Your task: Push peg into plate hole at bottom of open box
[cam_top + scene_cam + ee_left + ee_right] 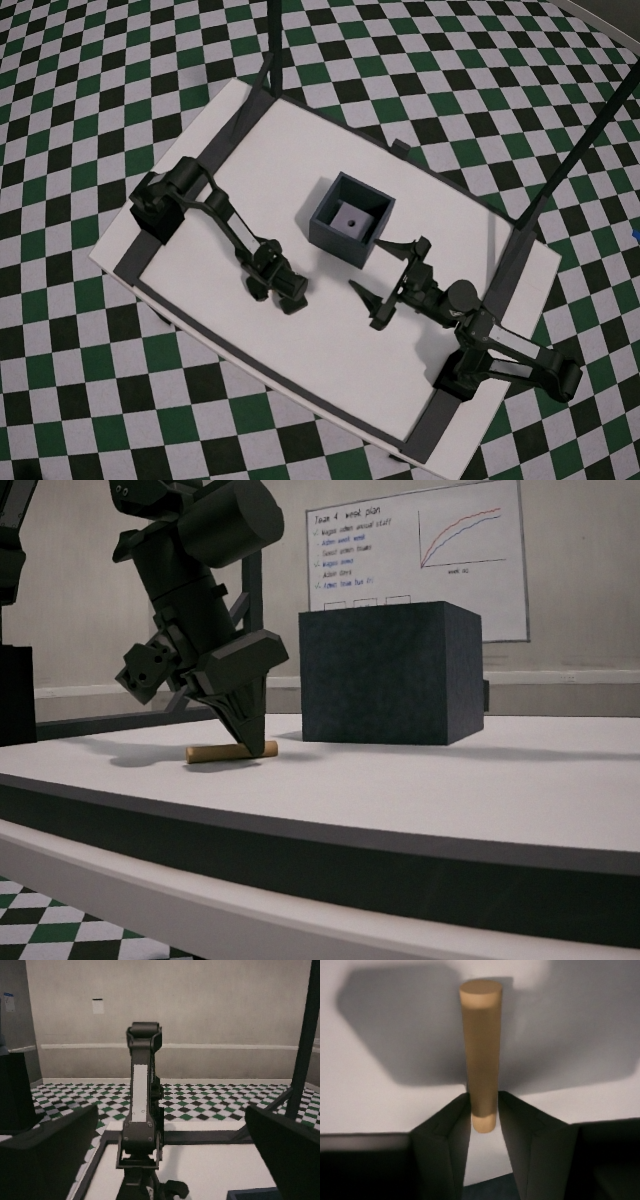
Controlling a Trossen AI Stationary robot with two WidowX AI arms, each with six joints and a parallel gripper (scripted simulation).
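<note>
Now: the tan peg 30 mm below my right hand and 10 mm ahead of it. From my right hand the other things lie so: dark border strip: 230 mm ahead, 50 mm to the left, 30 mm below; then pale plate: 210 mm behind, 70 mm to the left, 10 mm above.
</note>
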